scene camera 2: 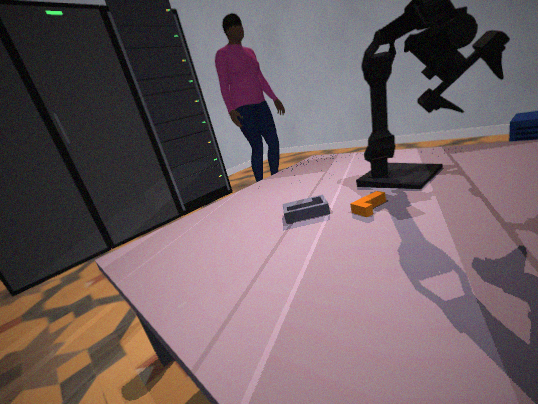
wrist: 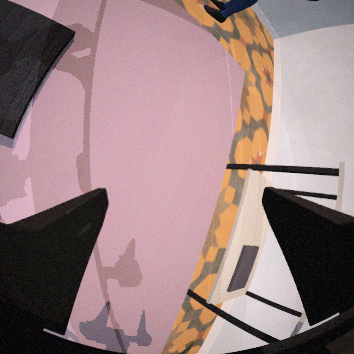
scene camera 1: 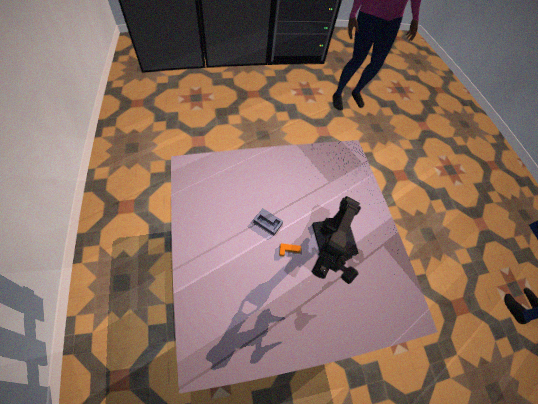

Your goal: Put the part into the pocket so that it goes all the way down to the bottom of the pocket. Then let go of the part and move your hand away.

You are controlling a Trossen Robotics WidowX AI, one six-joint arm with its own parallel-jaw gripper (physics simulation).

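Places are measured from the arm's base along level axes (x ahead, y left, z up), in centimetres.
Where they show: gripper, between the fingertips: (scene camera 2: 481, 96) (wrist: 186, 195); arm's base, origin of its link: (scene camera 2: 379, 174) (scene camera 1: 326, 230).
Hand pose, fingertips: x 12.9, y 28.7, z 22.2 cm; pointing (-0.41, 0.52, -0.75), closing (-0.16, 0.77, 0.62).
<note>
Each offset is from my fingertips to the centre of the thing. Level surfaces: height alone.
The orange L-shaped part {dx +11.3, dy -24.8, dz -23.1 cm} (scene camera 1: 292, 248) (scene camera 2: 365, 206) lies flat on the pink table, between the grey block and the robot's base. The grey block {dx +16.3, dy -44.6, dz -22.8 cm} (scene camera 1: 273, 229) (scene camera 2: 307, 215) has the pocket in its top; the pocket looks empty, and the part lies apart from the block. My gripper (scene camera 1: 335, 273) (scene camera 2: 482, 95) (wrist: 186, 195) is open and empty, with its fingers wide apart. It is high above the table on the robot's side, well away from the part and the block. Neither the part nor the block shows in the wrist view.
The robot's black base plate (scene camera 2: 400, 175) (wrist: 30, 65) stands on the table {dz -24.6 cm} (scene camera 1: 215, 200) (scene camera 2: 225, 280) (wrist: 160, 100), near the part. Dark cabinets (scene camera 1: 165, 35) (scene camera 2: 55, 150) and a person in a magenta top (scene camera 1: 380, 40) (scene camera 2: 245, 80) stand beyond the table. Arm shadows fall across the tabletop.
</note>
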